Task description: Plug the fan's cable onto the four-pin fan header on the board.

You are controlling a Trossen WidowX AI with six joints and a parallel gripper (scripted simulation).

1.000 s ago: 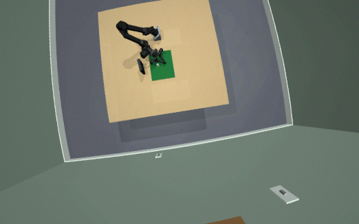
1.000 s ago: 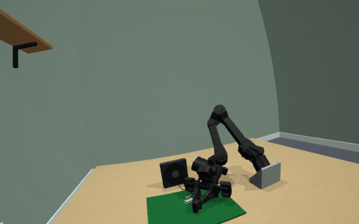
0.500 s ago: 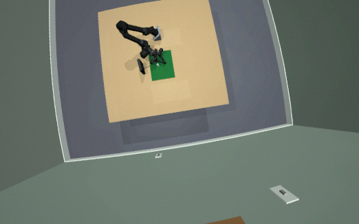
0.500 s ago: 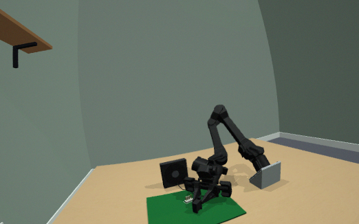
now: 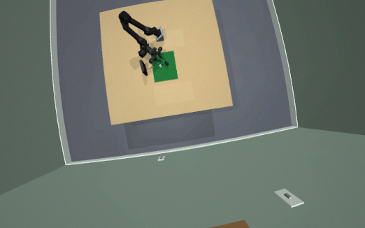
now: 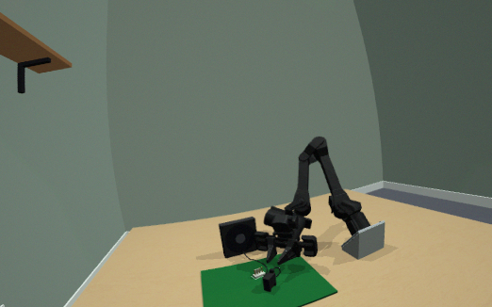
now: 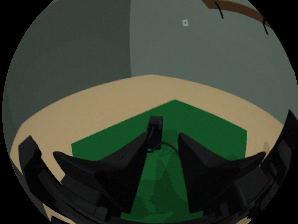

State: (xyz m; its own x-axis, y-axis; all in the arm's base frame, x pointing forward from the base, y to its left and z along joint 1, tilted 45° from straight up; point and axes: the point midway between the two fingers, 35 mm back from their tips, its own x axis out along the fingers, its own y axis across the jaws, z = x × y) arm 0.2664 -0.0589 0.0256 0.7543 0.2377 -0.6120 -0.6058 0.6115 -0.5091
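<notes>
Now: the dark fan plug 3 cm ahead of my gripper tip, 3 cm to the left of it and 3 cm below it. Also, from my gripper tip: pale four-pin header (3 cm ahead, 4 cm to the right, 5 cm below); then green board (4 cm ahead, 7 cm below); then black fan (2 cm ahead, 19 cm to the right).
</notes>
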